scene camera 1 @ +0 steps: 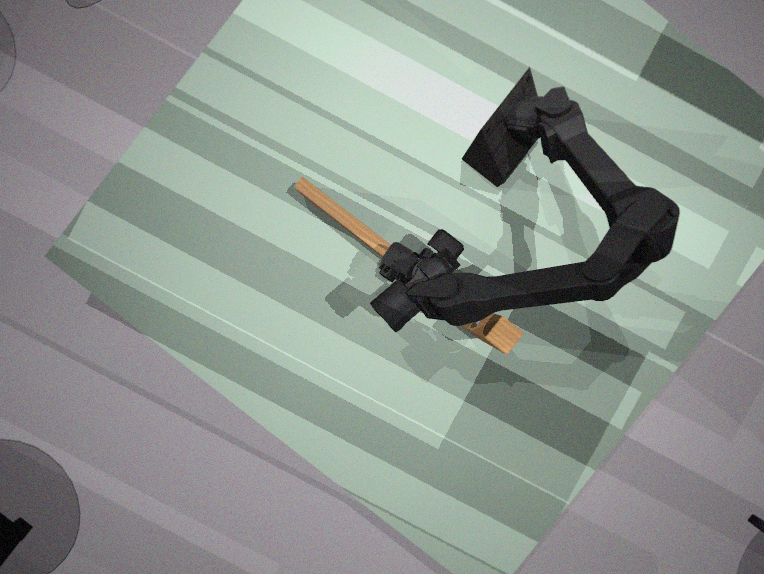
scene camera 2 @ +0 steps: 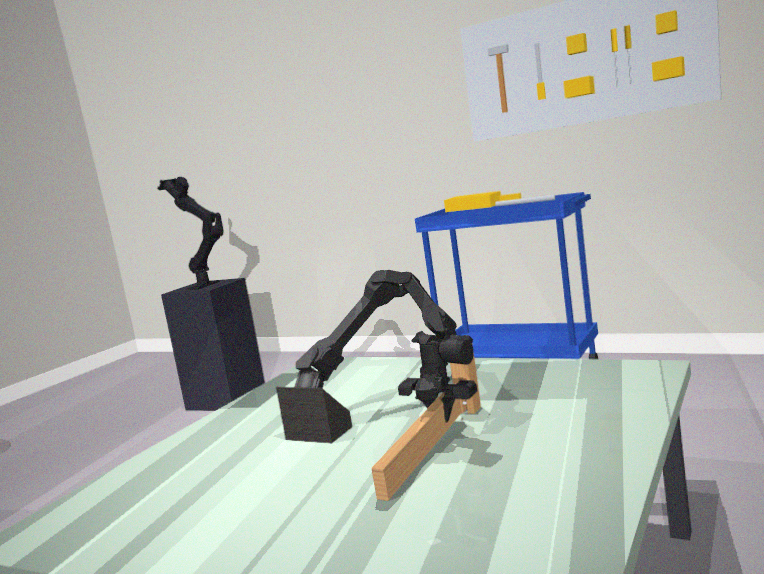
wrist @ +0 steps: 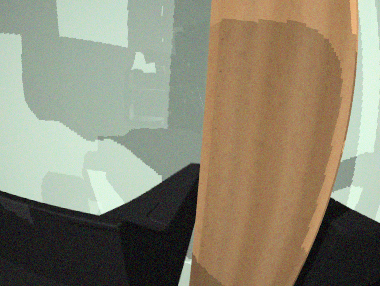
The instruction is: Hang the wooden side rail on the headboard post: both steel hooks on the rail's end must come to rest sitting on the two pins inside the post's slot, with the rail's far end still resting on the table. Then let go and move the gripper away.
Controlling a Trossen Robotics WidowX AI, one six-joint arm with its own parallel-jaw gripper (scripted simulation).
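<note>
You can see the gripper in scene camera 1, and it's there in the wrist view too. Besides the gripper, the pictures show a headboard post and a wooden side rail.
</note>
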